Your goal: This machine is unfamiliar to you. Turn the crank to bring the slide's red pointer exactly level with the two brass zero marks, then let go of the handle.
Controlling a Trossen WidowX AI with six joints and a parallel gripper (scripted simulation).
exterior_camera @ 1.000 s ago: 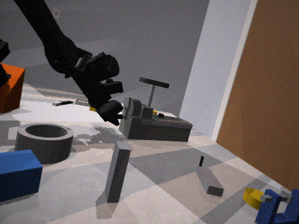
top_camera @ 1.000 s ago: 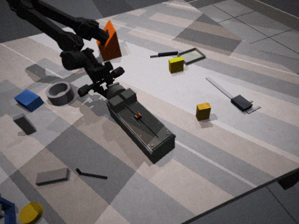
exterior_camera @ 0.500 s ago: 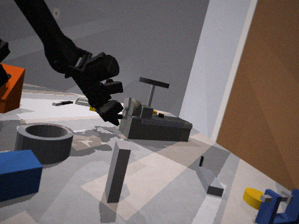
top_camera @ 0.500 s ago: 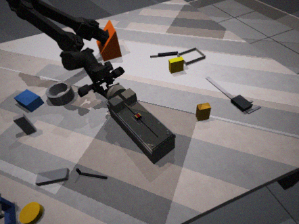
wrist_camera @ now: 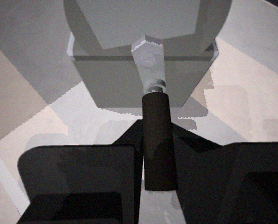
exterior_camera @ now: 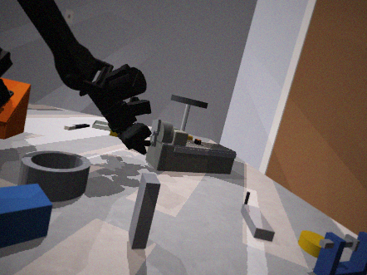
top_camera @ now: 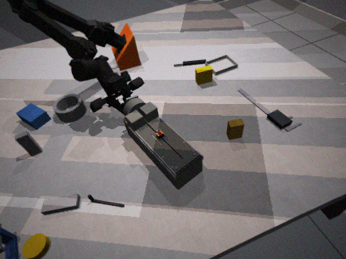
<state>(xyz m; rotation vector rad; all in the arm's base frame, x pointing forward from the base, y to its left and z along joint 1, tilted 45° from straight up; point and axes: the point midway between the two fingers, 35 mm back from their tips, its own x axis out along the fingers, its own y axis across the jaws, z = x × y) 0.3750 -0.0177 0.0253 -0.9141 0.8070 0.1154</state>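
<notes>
Now: gripper tip 20 mm past the dark crank handle, 10 mm to the left of it and 30 mm below it. Round my gripper tip: black hex key (250 mm ahead, 120 mm to the right, 20 mm below); blue block (140 mm behind, 340 mm to the right, 10 mm below); red pointer (150 mm ahead, 80 mm to the left, 50 mm above).
</notes>
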